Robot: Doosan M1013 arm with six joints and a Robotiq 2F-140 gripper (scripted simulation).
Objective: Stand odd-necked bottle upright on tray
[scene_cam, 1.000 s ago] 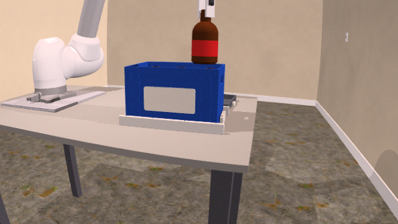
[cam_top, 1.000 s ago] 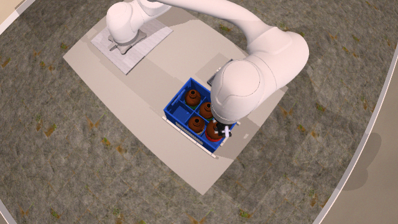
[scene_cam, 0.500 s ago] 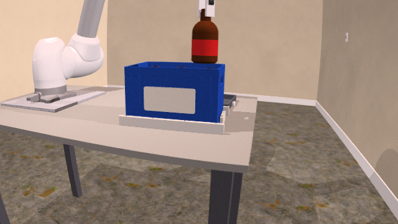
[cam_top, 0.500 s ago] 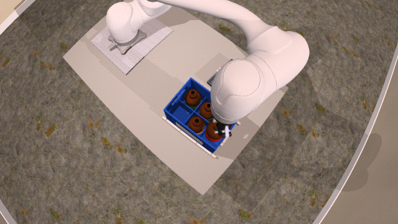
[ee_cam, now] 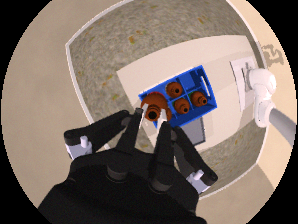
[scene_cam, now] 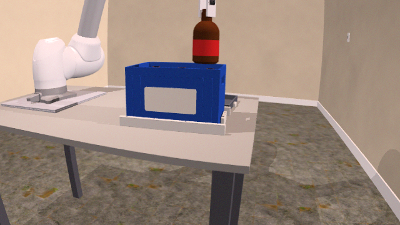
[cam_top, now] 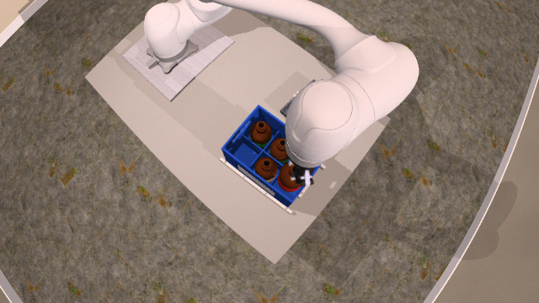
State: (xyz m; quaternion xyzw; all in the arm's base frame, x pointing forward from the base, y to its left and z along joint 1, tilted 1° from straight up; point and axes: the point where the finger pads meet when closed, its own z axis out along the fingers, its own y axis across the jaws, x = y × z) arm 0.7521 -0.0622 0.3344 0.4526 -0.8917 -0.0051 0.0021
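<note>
Right now my hand is 90 mm above the bottle. Also, from my hand: crate 90 mm behind, 30 mm to the left, 270 mm below; then dark grey tray 100 mm behind, 290 mm to the left, 340 mm below.
</note>
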